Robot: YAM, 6 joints.
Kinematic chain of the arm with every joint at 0, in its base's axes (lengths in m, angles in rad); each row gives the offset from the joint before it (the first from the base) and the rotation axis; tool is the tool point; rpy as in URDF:
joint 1: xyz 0 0 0.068 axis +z
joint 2: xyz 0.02 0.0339 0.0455 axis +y
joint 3: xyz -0.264 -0.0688 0 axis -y
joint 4: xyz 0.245 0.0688 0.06 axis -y
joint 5: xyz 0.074 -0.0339 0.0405 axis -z
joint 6: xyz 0.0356 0 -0.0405 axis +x
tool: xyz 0 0 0 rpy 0 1.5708 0
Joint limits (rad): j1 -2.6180..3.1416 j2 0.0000..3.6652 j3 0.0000..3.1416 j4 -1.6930..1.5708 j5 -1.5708..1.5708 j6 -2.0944..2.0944
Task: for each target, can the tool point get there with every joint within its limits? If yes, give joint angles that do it. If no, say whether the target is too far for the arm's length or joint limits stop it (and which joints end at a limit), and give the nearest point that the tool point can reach.
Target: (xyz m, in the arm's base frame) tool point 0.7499 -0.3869 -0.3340
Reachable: no: too far | nearest point 0.5065 -0.2613 -0.1852 | short by 0.312 m
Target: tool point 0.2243 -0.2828 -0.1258
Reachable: yes | joints -0.9108 2.7235 1.1410 0.4111 -0.1083 -0.7184
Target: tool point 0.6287 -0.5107 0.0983
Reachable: no: too far | nearest point 0.5012 -0.4071 0.1015 | short by 0.164 m
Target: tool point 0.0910 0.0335 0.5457
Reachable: yes | joints 0.1208 0.8018 1.3159 0.2409 -0.6769 0.5970
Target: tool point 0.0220 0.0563 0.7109
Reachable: yes | joints 0.6844 1.5365 2.8855 -0.2960 -0.9878 -0.2968
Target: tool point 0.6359 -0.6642 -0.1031
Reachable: no: too far | nearest point 0.4346 -0.4539 -0.0330 | short by 0.299 m
